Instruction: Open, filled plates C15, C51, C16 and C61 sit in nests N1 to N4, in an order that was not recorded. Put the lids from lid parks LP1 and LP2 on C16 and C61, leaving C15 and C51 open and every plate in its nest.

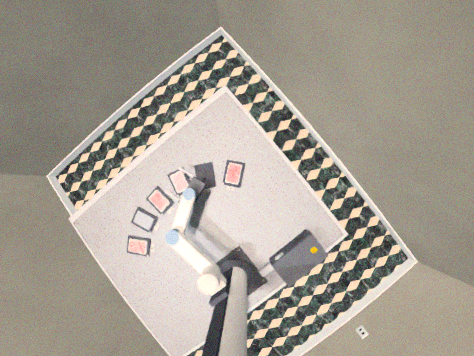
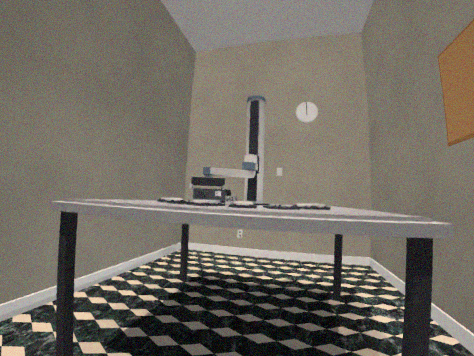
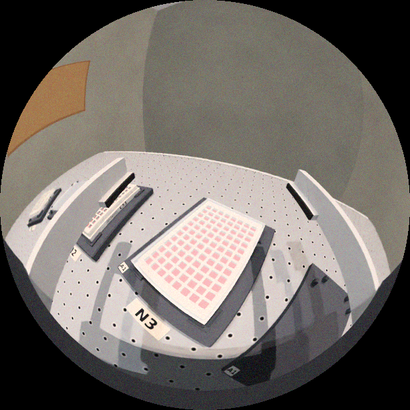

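Observation:
My gripper is open and empty, its fingers wide apart above the nests, turned at an angle to nest N3. In nest N3 a plate with pale pink wells sits under a clear lid that looks flat; its name is not readable. The plate in N2 is open; its small label looks like C51. Lid park LP1 is bare, with pegs showing. Lid park LP2 holds a pale lid. The N1 plate and N4 plate show redder wells; their names are unreadable.
The arm reaches over the table from its column. A dark control box stands at the table edge beside the arm's base. LP1 lies between N3 and N4, and LP2 between N1 and N2.

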